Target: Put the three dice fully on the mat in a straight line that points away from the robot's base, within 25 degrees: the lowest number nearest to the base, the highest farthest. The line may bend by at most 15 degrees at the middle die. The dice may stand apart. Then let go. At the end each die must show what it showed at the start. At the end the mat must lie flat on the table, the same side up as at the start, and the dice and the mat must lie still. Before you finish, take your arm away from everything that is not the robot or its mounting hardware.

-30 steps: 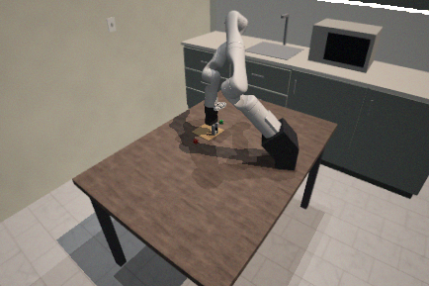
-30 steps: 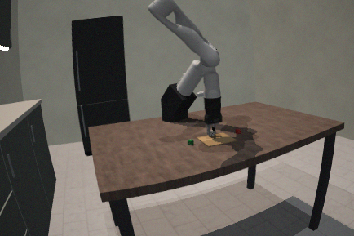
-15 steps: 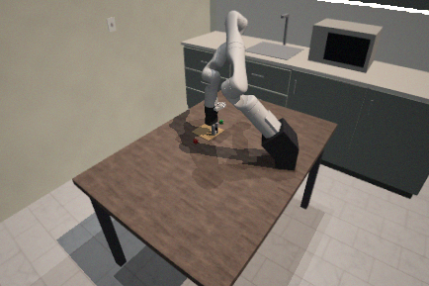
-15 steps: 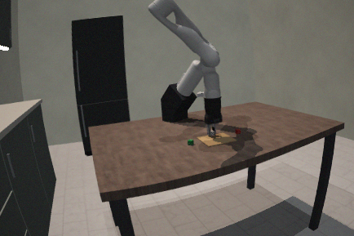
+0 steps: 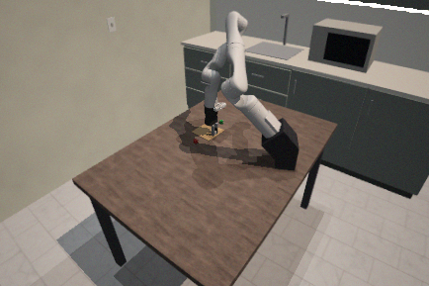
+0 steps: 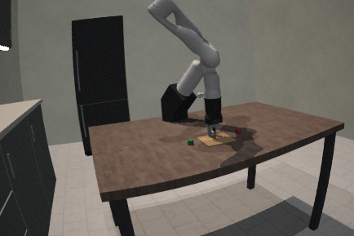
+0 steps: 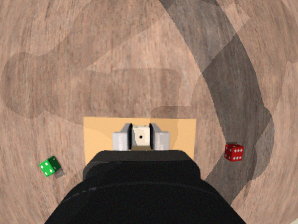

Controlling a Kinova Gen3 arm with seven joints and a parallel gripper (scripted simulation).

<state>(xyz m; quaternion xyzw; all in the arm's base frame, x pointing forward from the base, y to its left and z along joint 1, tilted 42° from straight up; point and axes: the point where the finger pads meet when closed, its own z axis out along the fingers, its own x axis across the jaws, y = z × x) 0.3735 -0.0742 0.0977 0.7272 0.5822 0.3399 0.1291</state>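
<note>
Right now my hand is 1 cm above the white die. Round my hand: red die: 12 cm to the left, 5 cm ahead, 2 cm below; green die: 13 cm to the right, 3 cm ahead, 2 cm below; tan mat: 5 cm ahead, 2 cm below, 1 cm to the right.
</note>
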